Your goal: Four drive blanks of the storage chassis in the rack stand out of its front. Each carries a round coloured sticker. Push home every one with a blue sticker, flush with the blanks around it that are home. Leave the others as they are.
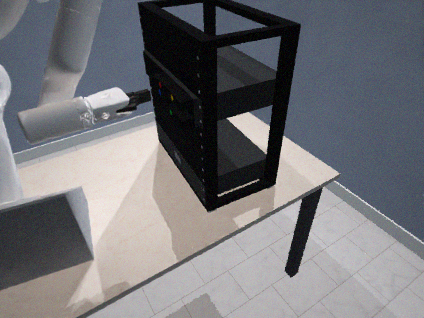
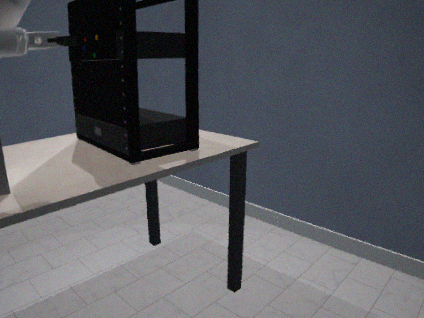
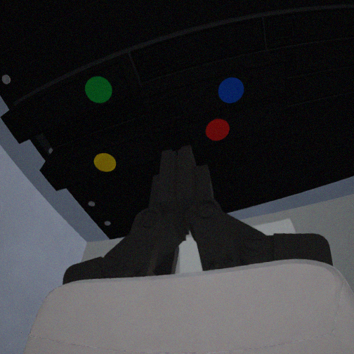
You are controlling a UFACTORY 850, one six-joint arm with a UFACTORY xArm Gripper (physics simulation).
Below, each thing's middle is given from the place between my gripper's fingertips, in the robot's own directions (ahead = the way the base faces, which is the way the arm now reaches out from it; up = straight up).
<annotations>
Now: the black rack (image 1: pixel 198 80) 220 mm ahead of my hand, 100 mm to the left of it and 120 mm below it.
</annotations>
